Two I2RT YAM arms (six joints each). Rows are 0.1 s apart.
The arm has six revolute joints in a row. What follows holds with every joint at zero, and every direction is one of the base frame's. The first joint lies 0.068 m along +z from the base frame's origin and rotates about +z. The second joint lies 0.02 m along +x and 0.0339 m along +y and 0.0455 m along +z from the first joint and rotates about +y. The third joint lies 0.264 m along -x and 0.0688 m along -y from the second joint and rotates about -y. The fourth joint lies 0.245 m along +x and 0.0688 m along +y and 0.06 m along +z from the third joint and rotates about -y. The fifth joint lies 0.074 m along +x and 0.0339 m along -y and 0.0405 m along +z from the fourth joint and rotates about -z. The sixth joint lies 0.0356 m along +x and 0.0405 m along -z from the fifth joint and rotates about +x. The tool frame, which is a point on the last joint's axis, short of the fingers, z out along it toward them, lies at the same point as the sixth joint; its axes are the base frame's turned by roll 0, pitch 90 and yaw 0 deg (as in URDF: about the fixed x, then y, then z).
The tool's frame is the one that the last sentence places.
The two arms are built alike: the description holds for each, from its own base.
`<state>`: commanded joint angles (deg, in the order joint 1, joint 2, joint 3, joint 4, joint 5, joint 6); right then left.
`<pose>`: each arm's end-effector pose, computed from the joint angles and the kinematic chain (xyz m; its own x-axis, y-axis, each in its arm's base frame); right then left.
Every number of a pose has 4 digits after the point.
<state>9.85 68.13 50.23 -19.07 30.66 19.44 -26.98 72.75 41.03 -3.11 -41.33 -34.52</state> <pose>0.2562 0.0260 0.2774 -0.4741 0.2083 -0.8555 0.4370 0.8992 -0.0233 0.2462 -0.0990 0.2303 -0.3387 -0.3051 -0.8901 -0.4058 0.9008 -0.1544</pose>
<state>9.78 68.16 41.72 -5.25 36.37 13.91 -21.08 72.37 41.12 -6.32 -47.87 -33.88</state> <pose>0.2551 0.0226 0.2493 -0.4159 0.1247 -0.9008 0.4744 0.8749 -0.0978 0.2504 -0.0682 0.2296 -0.3011 -0.2847 -0.9101 -0.5722 0.8174 -0.0664</pose>
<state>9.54 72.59 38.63 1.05 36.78 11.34 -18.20 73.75 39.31 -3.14 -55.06 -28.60</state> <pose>0.2637 0.0227 0.2226 -0.4540 0.0834 -0.8871 0.4612 0.8738 -0.1539 0.2532 -0.0525 0.2203 -0.2989 -0.1903 -0.9351 -0.6621 0.7470 0.0596</pose>
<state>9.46 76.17 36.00 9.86 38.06 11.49 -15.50 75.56 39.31 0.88 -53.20 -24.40</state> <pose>0.2708 0.0229 0.2062 -0.4090 0.0908 -0.9080 0.4868 0.8633 -0.1329 0.2629 -0.0433 0.2175 -0.3142 -0.1697 -0.9341 -0.6576 0.7485 0.0852</pose>
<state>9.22 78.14 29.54 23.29 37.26 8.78 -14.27 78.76 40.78 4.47 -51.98 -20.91</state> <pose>0.2653 0.0212 0.1840 -0.3540 0.0656 -0.9329 0.4723 0.8735 -0.1178 0.2769 -0.0415 0.2160 -0.3268 -0.1437 -0.9341 -0.6438 0.7574 0.1087</pose>
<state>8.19 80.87 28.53 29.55 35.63 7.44 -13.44 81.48 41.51 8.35 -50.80 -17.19</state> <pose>0.2704 0.0180 0.1770 -0.3263 0.0594 -0.9434 0.4619 0.8807 -0.1044 0.2879 -0.0404 0.2126 -0.3409 -0.1106 -0.9336 -0.6235 0.7698 0.1365</pose>
